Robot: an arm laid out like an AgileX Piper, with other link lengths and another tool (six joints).
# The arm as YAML. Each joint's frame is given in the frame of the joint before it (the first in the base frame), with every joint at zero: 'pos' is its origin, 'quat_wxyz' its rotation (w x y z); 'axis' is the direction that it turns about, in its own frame. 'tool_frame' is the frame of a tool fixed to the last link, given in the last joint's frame.
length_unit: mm
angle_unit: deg
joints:
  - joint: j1
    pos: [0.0, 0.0, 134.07]
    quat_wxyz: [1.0, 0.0, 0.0, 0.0]
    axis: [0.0, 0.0, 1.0]
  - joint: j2
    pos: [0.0, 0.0, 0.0]
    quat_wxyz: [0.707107, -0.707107, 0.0, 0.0]
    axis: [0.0, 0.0, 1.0]
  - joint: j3
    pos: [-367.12, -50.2, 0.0]
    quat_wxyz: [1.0, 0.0, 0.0, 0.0]
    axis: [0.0, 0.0, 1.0]
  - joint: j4
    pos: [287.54, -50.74, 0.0]
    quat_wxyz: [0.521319, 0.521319, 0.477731, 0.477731]
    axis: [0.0, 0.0, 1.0]
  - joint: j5
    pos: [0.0, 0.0, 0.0]
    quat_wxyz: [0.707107, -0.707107, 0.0, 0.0]
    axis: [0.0, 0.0, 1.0]
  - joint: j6
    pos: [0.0, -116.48, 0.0]
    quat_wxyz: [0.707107, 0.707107, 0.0, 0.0]
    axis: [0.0, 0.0, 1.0]
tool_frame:
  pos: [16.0, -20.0, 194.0]
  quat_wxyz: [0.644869, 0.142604, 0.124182, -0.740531]
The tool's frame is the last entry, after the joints.
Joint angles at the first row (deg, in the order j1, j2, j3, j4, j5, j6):
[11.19 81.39 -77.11 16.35 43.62 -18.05]
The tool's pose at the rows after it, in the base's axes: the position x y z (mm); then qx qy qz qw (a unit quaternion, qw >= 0):
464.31 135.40 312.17 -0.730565 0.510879 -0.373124 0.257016
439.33 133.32 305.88 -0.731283 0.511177 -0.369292 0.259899
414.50 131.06 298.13 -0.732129 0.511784 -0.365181 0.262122
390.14 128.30 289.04 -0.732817 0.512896 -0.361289 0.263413
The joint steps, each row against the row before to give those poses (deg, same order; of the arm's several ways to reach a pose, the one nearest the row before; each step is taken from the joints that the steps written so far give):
[0.00 -3.78 4.68 1.20 -0.65 -0.77]
[0.00 -3.83 4.52 0.94 -0.48 -0.63]
[0.00 -3.80 4.39 0.85 -0.32 -0.52]
[0.00 -3.76 4.28 0.65 -0.22 -0.32]

